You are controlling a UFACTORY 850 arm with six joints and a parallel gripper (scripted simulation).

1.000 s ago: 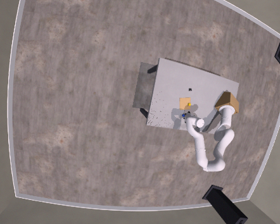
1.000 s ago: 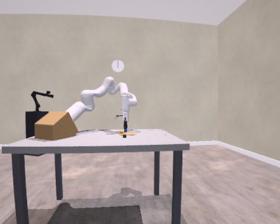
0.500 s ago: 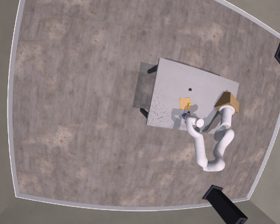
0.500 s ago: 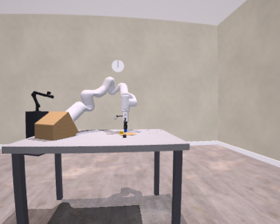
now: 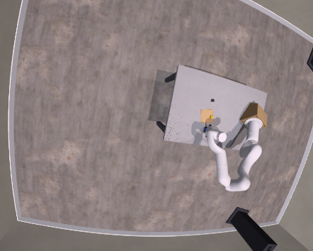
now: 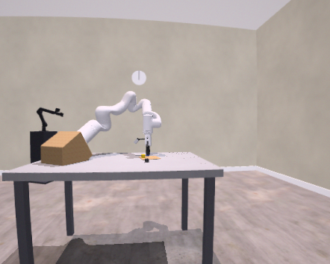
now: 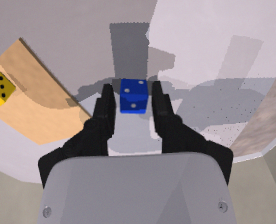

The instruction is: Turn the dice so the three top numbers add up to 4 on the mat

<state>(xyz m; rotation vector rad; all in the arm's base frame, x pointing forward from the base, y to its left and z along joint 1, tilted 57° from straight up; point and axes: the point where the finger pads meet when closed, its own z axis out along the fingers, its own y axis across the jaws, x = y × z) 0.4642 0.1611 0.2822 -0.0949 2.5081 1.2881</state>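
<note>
The blue die is 2 cm below my hand. From my hand the other things lie so: yellow die 15 cm to the right, 1 cm below; then tan mat 13 cm to the right, 5 cm ahead, 3 cm below; then black die 30 cm to the right, 8 cm ahead, 2 cm below.
</note>
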